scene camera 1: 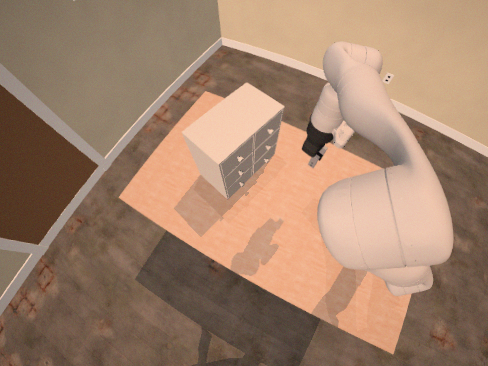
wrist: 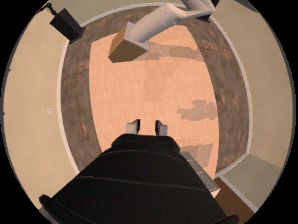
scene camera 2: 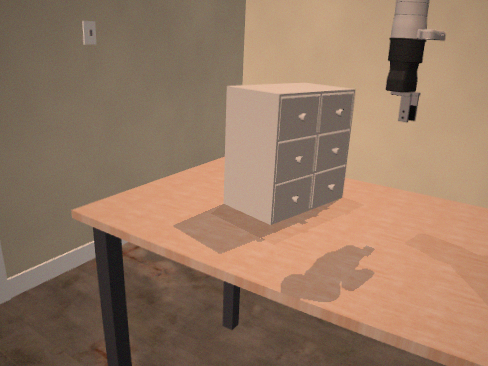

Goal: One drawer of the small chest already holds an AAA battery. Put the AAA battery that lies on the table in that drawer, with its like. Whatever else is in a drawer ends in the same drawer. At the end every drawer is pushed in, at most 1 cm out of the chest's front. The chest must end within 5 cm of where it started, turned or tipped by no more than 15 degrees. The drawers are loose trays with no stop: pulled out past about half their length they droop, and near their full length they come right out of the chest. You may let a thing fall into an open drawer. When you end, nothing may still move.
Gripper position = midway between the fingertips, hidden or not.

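The gripper [scene camera 2: 406, 120] is visible, and the wrist view shows the gripper [wrist: 147, 124] as well. A white chest [scene camera 2: 252, 111] is visible; scene camera 1 also shows the chest [scene camera 1: 211, 139]. Also visible: a drawer [scene camera 2: 325, 158], a drawer [scene camera 2: 328, 184], a drawer [scene camera 2: 291, 197], a drawer [scene camera 2: 290, 155], a drawer [scene camera 2: 332, 106] and a drawer [scene camera 2: 292, 123].
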